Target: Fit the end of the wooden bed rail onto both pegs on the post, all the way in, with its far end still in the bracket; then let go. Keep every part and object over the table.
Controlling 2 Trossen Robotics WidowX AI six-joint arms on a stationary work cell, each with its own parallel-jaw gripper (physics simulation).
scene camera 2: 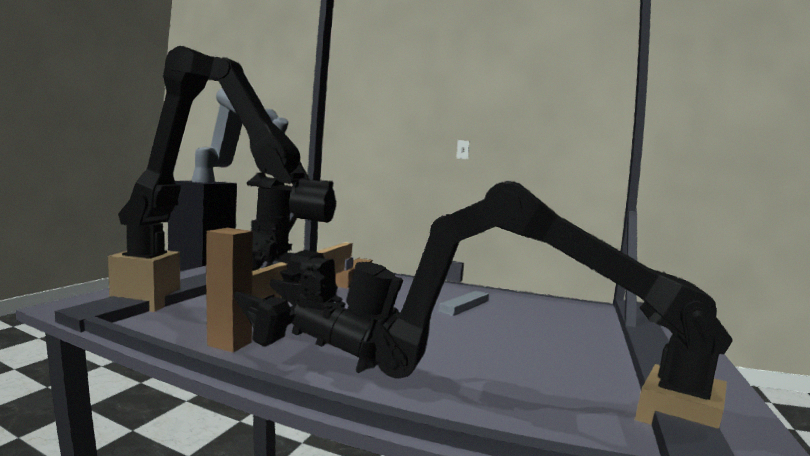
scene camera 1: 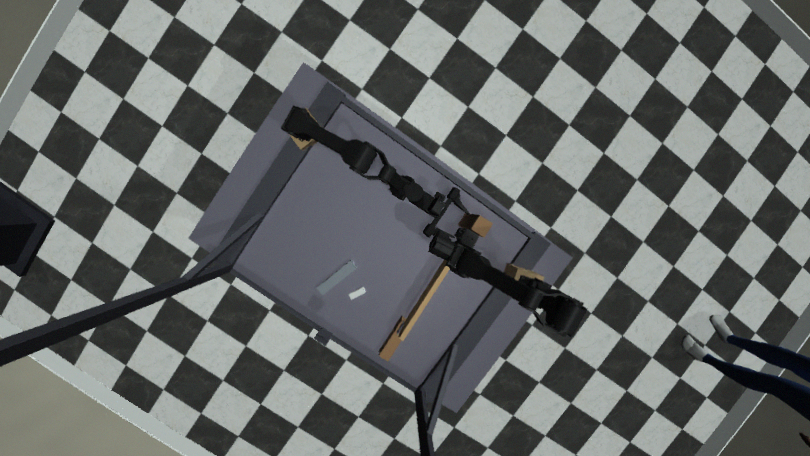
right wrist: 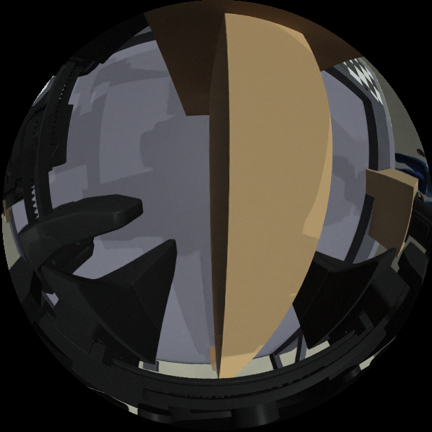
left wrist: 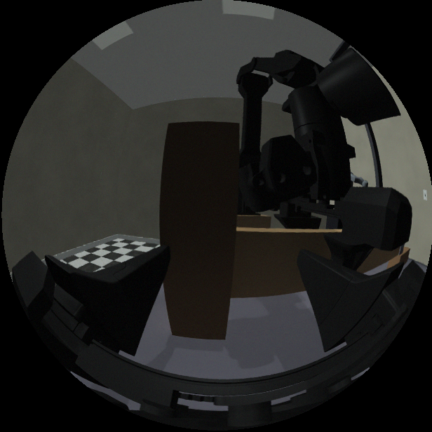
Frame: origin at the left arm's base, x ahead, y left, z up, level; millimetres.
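Seen in the pictures: left gripper, fingertip midpoint: [scene camera 2: 253, 288] [scene camera 1: 462, 226]; left arm's base, link origin: [scene camera 2: 686, 384] [scene camera 1: 303, 128]; right arm's base, link origin: [scene camera 2: 145, 254].
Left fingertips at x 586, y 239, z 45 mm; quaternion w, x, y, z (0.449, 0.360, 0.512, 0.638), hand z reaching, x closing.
Note:
Offsets run from my left fingertips to a thing's top centre. "*": to the spot under its first point. Level surfaces: height alone.
The brown post @(* dx +2, dy +27, dz +90 mm) [scene camera 1: 477, 224] [scene camera 2: 221, 288] [left wrist: 200, 225] [right wrist: 175, 65] stands upright. The wooden rail @(dx +107, dy -193, dz +13 mm) [scene camera 1: 425, 303] [scene camera 2: 269, 275] [left wrist: 270, 265] [right wrist: 275, 150] runs from the post to the bracket [scene camera 1: 389, 346] [scene camera 2: 344, 277], with its far end at the bracket. No gap shows between rail and post in the left wrist view; the pegs are hidden. My left gripper [left wrist: 236, 255] is open and empty, its fingers spread low around the post and the rail's near end. My right gripper [right wrist: 225, 244] points down over the rail, partly open, with fingers apart on either side of it and not clamped.
A grey-blue bar @(dx -106, dy -469, dz -72 mm) [scene camera 1: 336, 277] [scene camera 2: 464, 303] and a small white block @(dx -15, dy -445, dz -78 mm) [scene camera 1: 357, 293] lie on the table @(dz -90 mm) [scene camera 1: 306, 209] [scene camera 2: 510, 351]. The two arms are close together beside the post. The post stands near the table's edge. Dark frame uprights [scene camera 2: 637, 113] rise from the table.

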